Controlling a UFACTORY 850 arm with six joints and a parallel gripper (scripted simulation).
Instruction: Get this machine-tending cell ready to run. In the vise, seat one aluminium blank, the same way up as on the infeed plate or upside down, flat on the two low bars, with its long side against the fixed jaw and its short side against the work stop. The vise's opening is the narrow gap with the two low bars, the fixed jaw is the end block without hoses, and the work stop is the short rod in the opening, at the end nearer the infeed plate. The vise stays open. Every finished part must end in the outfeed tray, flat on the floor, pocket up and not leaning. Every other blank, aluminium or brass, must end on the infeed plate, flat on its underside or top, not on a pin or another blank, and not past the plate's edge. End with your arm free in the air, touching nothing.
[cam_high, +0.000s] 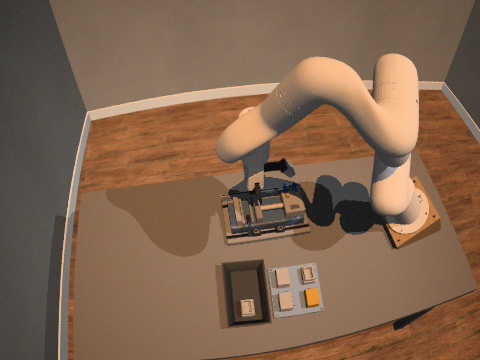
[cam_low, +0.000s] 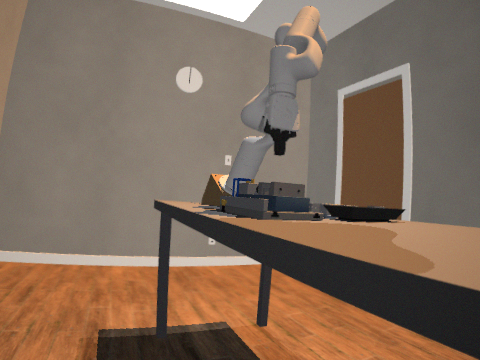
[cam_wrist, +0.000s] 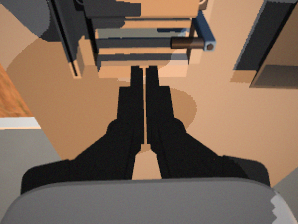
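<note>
Right now the brass blank is 370 mm to the left of my hand, 170 mm below it and 90 mm behind it. The rest, counted from my hand: vise (160 mm below, 40 mm behind, 10 mm to the left).
</note>
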